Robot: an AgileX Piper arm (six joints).
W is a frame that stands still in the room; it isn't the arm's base.
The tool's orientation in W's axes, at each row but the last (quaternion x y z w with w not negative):
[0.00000, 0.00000, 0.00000, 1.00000]
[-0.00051, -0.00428, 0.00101, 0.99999]
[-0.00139, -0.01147, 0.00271, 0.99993]
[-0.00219, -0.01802, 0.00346, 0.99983]
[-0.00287, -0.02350, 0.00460, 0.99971]
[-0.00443, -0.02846, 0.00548, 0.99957]
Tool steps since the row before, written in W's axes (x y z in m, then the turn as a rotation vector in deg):
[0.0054, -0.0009, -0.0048, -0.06, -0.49, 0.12]
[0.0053, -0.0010, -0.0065, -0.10, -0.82, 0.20]
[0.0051, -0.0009, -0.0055, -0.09, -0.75, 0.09]
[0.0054, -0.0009, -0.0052, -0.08, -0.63, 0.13]
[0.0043, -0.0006, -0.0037, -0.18, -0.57, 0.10]
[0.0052, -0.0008, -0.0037, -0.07, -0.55, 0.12]
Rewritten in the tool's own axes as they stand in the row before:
[0.0054, -0.0009, -0.0048, -0.06, -0.49, 0.12]
[0.0052, -0.0010, -0.0065, -0.10, -0.82, 0.20]
[0.0050, -0.0009, -0.0056, -0.09, -0.75, 0.09]
[0.0052, -0.0009, -0.0054, -0.08, -0.63, 0.13]
[0.0041, -0.0006, -0.0039, -0.18, -0.57, 0.11]
[0.0050, -0.0008, -0.0040, -0.07, -0.55, 0.12]

